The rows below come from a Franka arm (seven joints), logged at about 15 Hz.
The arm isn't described. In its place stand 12 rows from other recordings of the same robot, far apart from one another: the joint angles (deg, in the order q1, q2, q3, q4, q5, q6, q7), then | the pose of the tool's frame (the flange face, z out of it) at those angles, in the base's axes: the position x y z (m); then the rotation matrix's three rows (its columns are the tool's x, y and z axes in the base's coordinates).
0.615 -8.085 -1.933 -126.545 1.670 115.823 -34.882 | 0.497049, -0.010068, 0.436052; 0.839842, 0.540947, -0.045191; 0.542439, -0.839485, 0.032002; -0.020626, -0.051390, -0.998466
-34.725 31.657 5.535 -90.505 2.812 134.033 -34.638 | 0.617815, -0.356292, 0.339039; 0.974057, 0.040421, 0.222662; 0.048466, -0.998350, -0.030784; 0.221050, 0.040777, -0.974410
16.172 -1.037 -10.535 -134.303 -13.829 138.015 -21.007 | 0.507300, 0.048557, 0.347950; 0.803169, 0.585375, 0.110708; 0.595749, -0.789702, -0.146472; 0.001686, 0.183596, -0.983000
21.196 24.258 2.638 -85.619 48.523 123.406 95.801 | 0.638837, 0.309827, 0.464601; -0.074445, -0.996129, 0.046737; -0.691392, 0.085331, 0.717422; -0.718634, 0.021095, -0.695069
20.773 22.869 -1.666 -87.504 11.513 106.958 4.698 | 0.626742, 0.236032, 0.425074; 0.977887, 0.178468, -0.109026; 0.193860, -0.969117, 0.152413; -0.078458, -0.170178, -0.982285
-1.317 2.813 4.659 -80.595 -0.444 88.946 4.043 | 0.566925, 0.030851, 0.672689; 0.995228, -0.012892, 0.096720; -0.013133, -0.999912, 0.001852; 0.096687, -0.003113, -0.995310
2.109 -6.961 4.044 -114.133 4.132 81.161 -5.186 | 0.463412, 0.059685, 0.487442; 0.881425, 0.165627, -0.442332; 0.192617, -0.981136, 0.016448; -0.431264, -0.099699, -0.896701
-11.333 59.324 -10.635 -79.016 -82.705 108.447 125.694 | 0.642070, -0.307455, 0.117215; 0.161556, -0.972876, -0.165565; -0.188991, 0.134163, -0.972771; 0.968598, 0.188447, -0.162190
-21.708 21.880 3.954 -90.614 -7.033 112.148 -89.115 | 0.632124, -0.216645, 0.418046; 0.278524, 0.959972, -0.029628; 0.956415, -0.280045, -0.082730; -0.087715, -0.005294, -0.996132
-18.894 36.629 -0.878 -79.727 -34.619 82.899 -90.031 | 0.598558, -0.283820, 0.322253; 0.036476, 0.769980, -0.637024; 0.855636, -0.353392, -0.378156; -0.516292, -0.531267, -0.671713
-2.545 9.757 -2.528 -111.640 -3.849 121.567 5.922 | 0.591454, -0.054704, 0.394283; 0.987839, -0.155475, -0.001562; -0.155248, -0.985750, -0.064768; 0.008531, 0.064223, -0.997899
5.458 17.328 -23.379 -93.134 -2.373 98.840 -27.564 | 0.599306, -0.172929, 0.445036; 0.957801, 0.189511, -0.216108; 0.171833, -0.980237, -0.098025; -0.230414, 0.056754, -0.971436
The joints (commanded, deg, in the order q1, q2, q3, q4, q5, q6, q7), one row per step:
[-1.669 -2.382 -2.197 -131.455 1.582 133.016 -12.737]
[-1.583 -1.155 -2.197 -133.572 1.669 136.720 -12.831]
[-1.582 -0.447 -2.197 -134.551 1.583 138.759 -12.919]
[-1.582 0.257 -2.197 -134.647 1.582 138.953 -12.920]
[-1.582 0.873 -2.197 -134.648 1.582 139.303 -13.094]
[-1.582 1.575 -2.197 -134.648 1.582 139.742 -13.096]
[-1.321 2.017 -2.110 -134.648 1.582 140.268 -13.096]
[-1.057 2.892 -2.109 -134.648 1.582 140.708 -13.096]
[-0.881 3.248 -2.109 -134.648 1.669 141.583 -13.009]
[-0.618 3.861 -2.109 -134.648 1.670 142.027 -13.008]
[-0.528 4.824 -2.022 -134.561 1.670 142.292 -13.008]
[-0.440 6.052 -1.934 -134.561 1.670 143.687 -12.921]
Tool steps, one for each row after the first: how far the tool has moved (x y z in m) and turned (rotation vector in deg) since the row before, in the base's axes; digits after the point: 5 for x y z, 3 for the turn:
[-0.00349 0.00081 -0.02107 -0.080 -0.357 0.042]
[-0.00145 -0.00004 -0.01027 -0.159 -0.344 0.105]
[-0.00011 0.00000 -0.00665 0.008 0.606 -0.002]
[0.00061 -0.00006 -0.00490 -0.025 0.266 0.167]
[0.00071 -0.00008 -0.00552 -0.018 0.264 -0.006]
[0.00105 0.00301 -0.00307 -0.030 -0.082 0.339]
[0.00069 0.00230 -0.00709 -0.016 0.436 0.257]
[0.00151 0.00143 -0.00175 0.004 -0.519 0.010]
[0.00066 0.00229 -0.00476 -0.023 0.170 0.254]
[0.00058 0.00153 -0.00759 -0.006 0.612 0.173]
[0.00177 0.00139 -0.00877 -0.067 -0.163 0.067]

